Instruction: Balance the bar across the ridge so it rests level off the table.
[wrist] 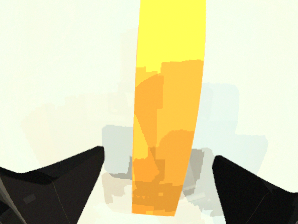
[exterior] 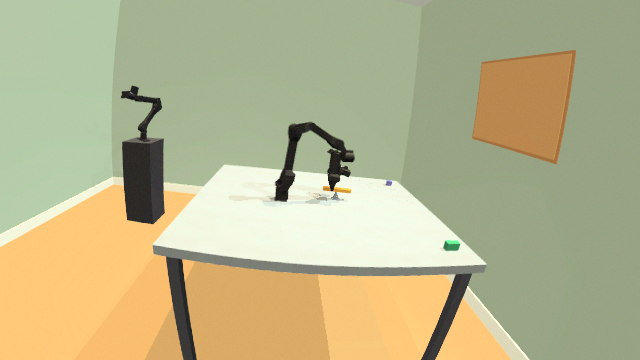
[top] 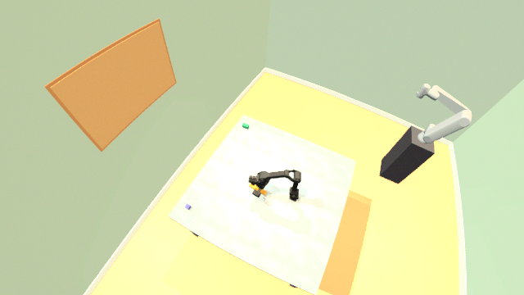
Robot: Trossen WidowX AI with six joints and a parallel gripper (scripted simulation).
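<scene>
My gripper tip is 30 mm short of the orange-yellow bar. Round my gripper tip: green block 470 mm ahead, 590 mm to the right, 30 mm below; small purple block 470 mm ahead, 410 mm to the left, 30 mm below.
</scene>
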